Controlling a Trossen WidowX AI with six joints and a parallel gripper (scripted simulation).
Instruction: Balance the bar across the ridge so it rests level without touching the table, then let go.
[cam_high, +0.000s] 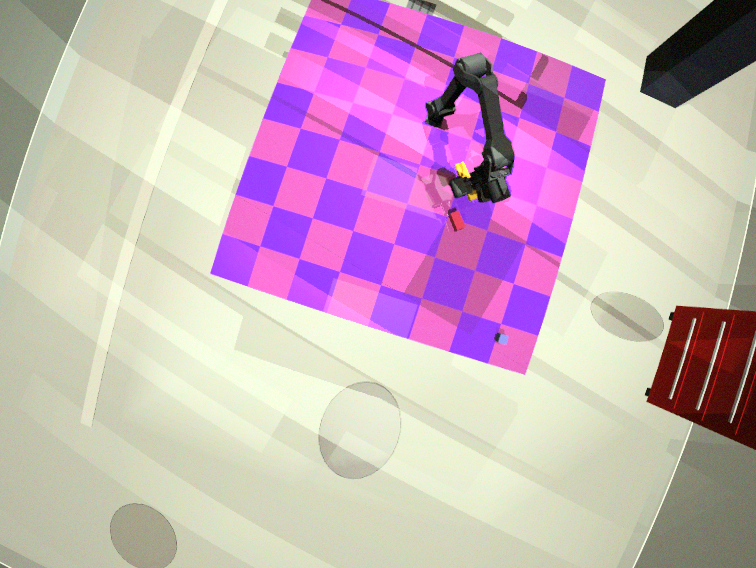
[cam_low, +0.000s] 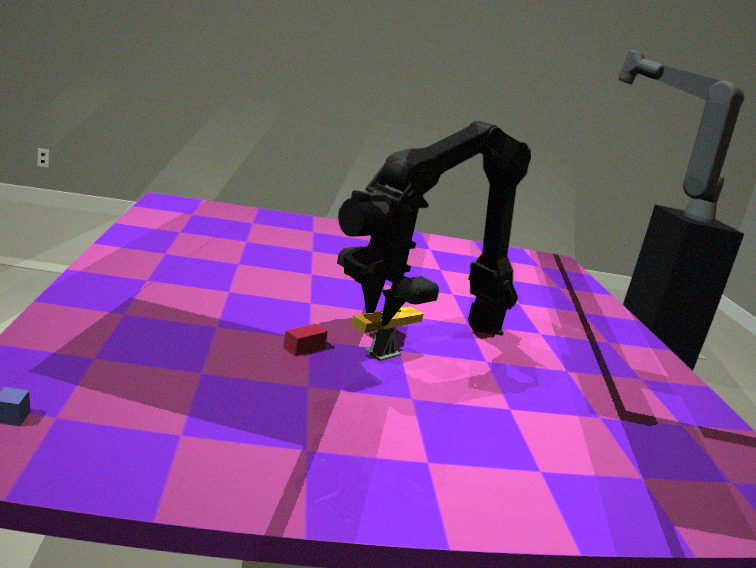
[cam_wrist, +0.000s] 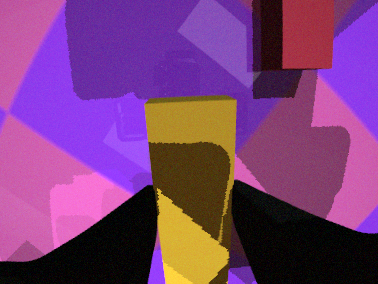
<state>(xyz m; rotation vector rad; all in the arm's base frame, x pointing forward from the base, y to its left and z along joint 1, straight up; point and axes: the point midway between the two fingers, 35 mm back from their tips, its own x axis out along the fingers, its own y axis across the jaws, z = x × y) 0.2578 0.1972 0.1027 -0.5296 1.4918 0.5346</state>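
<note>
Right now the yellow bar is 20 mm to the right of my gripper tip and 20 mm behind it. Round my gripper tip: red block (110 mm ahead, 50 mm below); then blue cube (480 mm ahead, 300 mm to the left, 50 mm below).
</note>
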